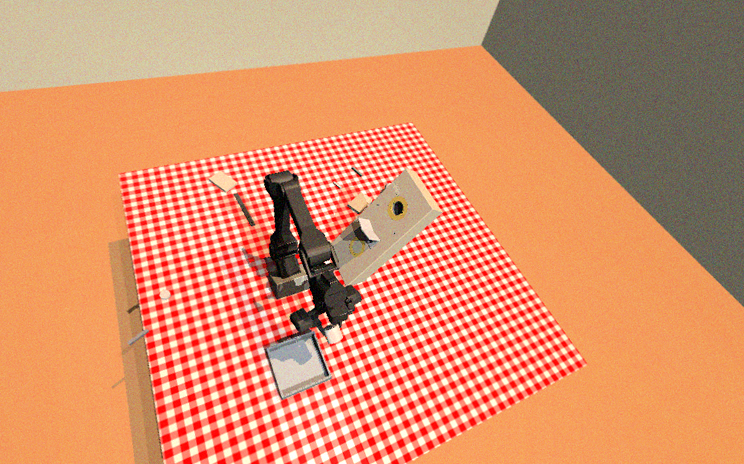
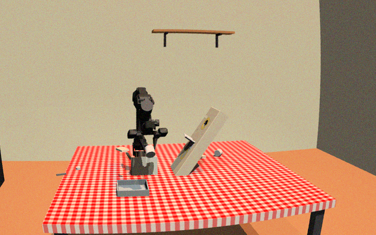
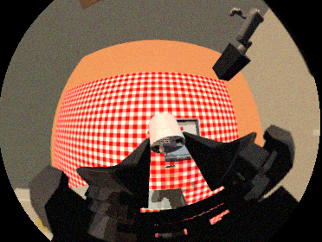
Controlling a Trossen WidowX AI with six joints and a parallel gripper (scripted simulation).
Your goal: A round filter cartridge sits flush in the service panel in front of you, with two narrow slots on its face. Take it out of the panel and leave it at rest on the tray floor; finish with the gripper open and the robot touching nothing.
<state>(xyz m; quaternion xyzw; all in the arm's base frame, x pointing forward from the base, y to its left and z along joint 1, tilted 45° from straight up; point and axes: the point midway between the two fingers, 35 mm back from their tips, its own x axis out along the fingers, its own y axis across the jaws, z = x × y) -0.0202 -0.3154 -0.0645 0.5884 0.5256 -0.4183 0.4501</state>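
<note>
The grey tray lies 19 cm below my gripper tip, 9 cm behind it and 1 cm to the left of it. From my gripper tip the other things lie so: round filter cartridge: right at my gripper tip; service panel: 33 cm ahead, 25 cm to the left, 2 cm below.
</note>
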